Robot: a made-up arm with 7 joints. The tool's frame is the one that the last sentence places. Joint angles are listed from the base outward.
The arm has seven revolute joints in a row. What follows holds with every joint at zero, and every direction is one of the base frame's. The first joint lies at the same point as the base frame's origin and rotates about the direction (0.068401, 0.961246, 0.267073), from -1.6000 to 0.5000 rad. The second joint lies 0.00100 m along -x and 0.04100 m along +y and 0.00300 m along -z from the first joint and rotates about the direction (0.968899, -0.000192, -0.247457), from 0.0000 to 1.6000 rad. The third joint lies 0.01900 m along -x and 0.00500 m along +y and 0.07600 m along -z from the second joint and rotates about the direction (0.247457, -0.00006, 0.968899), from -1.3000 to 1.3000 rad. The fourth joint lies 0.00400 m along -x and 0.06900 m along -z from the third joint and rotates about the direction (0.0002, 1, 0.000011), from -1.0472 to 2.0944 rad. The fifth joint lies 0.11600 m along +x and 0.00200 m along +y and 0.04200 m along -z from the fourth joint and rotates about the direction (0.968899, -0.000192, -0.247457), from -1.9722 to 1.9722 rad. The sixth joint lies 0.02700 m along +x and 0.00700 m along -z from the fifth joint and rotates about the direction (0.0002, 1, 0.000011), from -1.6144 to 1.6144 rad. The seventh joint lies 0.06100 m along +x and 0.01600 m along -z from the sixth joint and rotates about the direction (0.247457, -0.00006, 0.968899), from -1.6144 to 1.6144 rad. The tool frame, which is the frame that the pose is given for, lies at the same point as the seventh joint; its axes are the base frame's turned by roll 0.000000, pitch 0.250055 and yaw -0.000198 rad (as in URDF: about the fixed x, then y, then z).
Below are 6 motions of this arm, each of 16 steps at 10 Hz.
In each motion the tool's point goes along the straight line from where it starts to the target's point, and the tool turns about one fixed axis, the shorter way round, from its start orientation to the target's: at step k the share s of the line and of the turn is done. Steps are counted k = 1, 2, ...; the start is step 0. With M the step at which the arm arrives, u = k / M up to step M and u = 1 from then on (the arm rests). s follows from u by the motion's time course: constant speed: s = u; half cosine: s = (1 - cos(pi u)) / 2; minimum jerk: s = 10 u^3 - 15 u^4 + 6 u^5.
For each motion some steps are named. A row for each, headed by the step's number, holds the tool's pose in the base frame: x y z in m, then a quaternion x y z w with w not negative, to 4 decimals.
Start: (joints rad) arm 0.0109 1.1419 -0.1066 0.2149 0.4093 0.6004 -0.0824
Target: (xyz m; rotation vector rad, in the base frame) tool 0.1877 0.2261 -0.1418 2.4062 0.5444 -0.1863
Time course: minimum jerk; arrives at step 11
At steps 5, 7, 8, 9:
5: 0.1767 0.2423 -0.1459 0.7959 0.3470 0.0198 0.4958
7: 0.1829 0.2332 -0.1436 0.8725 0.2714 -0.0315 0.4051
8: 0.1853 0.2297 -0.1427 0.8972 0.2402 -0.0513 0.3671
9: 0.1869 0.2273 -0.1421 0.9117 0.2192 -0.0643 0.3415

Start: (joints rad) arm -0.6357 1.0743 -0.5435 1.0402 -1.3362 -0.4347 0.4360
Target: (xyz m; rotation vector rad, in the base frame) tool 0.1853 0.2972 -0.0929 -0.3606 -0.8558 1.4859
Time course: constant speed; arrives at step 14
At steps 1, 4, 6, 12, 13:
1: 0.2193 0.2840 -0.1289 0.0325 -0.0142 0.4994 0.8657
4: 0.2114 0.2870 -0.1206 -0.0125 -0.1012 0.5470 0.8309
6: 0.2062 0.2891 -0.1151 -0.0424 -0.1585 0.5749 0.8016
12: 0.1905 0.2952 -0.0984 -0.1302 -0.3235 0.6378 0.6867
13: 0.1879 0.2962 -0.0957 -0.1442 -0.3496 0.6451 0.6639

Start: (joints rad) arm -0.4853 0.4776 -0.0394 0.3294 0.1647 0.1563 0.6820
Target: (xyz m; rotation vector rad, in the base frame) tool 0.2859 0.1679 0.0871 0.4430 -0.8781 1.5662
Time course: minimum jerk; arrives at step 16
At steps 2, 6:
2: 0.2665 0.1163 -0.1591 0.3343 -0.0028 0.3241 0.8850
6: 0.2716 0.1299 -0.0942 0.3070 -0.1081 0.4348 0.8396

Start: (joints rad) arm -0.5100 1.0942 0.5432 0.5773 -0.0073 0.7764 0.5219
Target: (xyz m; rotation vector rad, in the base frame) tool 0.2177 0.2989 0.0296 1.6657 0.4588 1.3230
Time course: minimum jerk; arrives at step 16
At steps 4, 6, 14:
4: 0.1871 0.3205 -0.0298 0.3216 0.2356 0.6495 0.6475
6: 0.1930 0.3163 -0.0184 0.3964 0.2293 0.6367 0.6204
14: 0.2172 0.2993 0.0285 0.6725 0.1879 0.5414 0.4683

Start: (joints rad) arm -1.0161 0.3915 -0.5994 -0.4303 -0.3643 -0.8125 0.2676
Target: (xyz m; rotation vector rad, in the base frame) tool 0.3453 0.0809 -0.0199 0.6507 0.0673 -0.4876
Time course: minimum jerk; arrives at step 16
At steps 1, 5, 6, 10, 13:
1: 0.1518 -0.0629 0.0513 -0.2257 -0.6605 -0.3614 0.6182
5: 0.1863 -0.0373 0.0386 -0.1297 -0.5664 -0.3632 0.7283
6: 0.2048 -0.0235 0.0318 -0.0766 -0.5088 -0.3597 0.7784
10: 0.2919 0.0412 -0.0003 0.1756 -0.1865 -0.3020 0.9183
13: 0.3358 0.0739 -0.0164 0.2928 -0.0064 -0.2500 0.9229

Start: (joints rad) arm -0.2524 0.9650 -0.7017 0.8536 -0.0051 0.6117 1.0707
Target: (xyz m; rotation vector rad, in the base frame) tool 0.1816 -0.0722 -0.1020 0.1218 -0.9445 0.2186
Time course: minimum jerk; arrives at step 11
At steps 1, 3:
1: 0.1024 0.2653 -0.2462 0.8046 0.2835 0.2998 0.4271
3: 0.1121 0.2237 -0.2284 0.7624 0.1924 0.2974 0.5416

